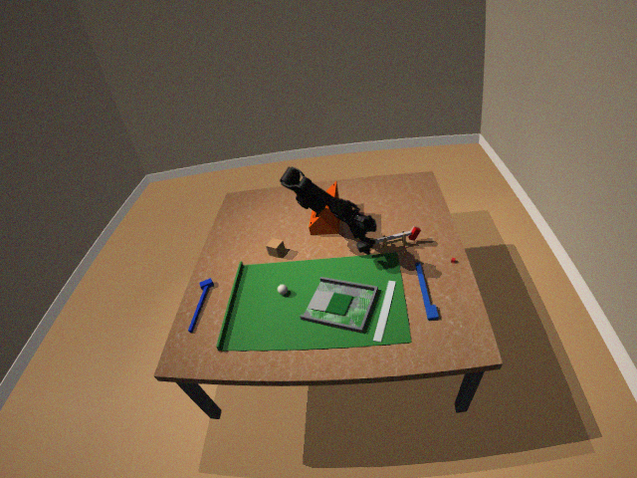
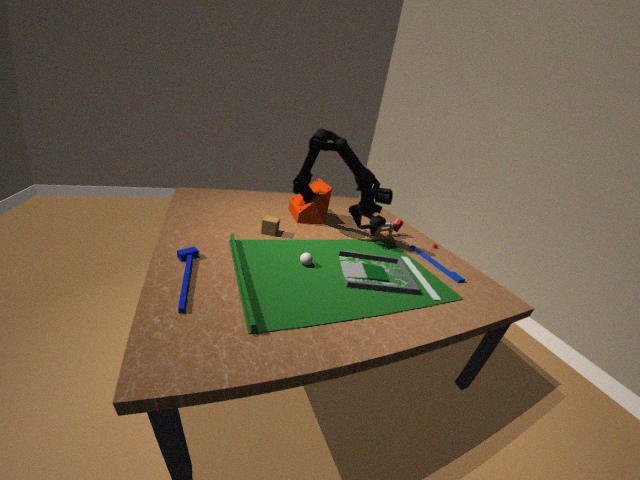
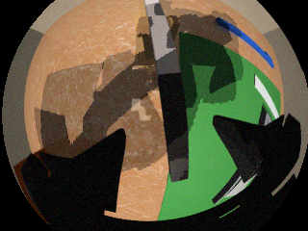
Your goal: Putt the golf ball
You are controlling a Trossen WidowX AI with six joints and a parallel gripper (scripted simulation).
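Right now the red putter is 11 cm to the left of my gripper tip, 3 cm behind it and 2 cm above it. The rest, counted from my gripper tip: golf ball: 36 cm to the right, 21 cm ahead, 1 cm below; wooden stand: 13 cm to the left, 3 cm behind; white bar: 33 cm ahead, 6 cm to the left, 3 cm below.
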